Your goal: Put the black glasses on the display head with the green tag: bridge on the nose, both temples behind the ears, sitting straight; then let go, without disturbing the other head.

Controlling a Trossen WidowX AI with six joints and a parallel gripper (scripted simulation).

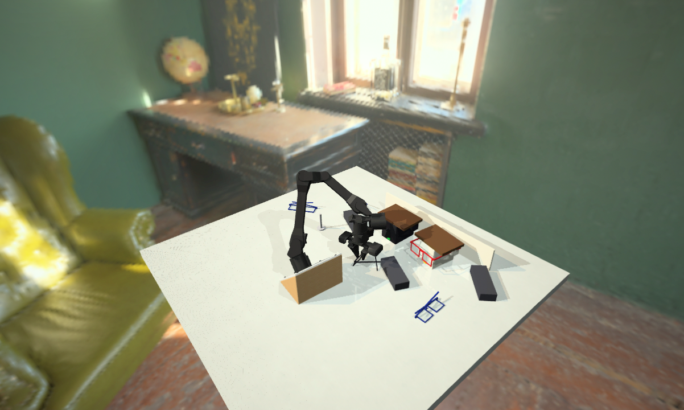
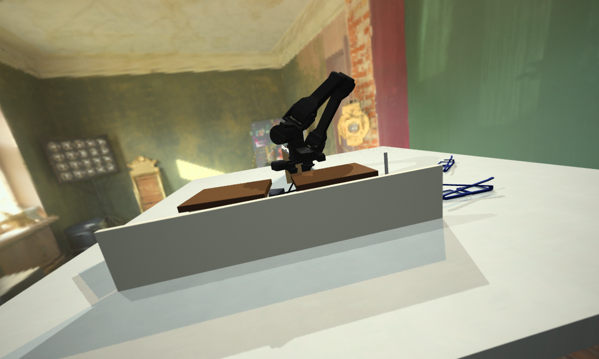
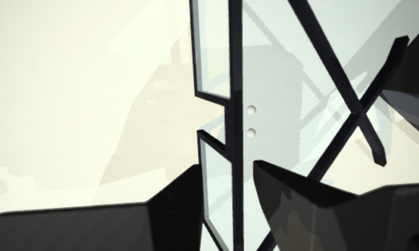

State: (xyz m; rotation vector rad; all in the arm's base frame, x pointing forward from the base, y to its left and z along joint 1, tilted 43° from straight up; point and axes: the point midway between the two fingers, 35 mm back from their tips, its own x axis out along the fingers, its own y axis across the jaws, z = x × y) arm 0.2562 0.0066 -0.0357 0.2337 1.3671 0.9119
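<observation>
The white peg stand lies 3 cm behind my gripper tip, 31 cm to the left of it and 1 cm above it. The rest, counted from my gripper tip: dark display head (23 cm ahead, 7 cm to the left, 4 cm above); then white back board (38 cm ahead, 2 cm to the right, 4 cm above).
</observation>
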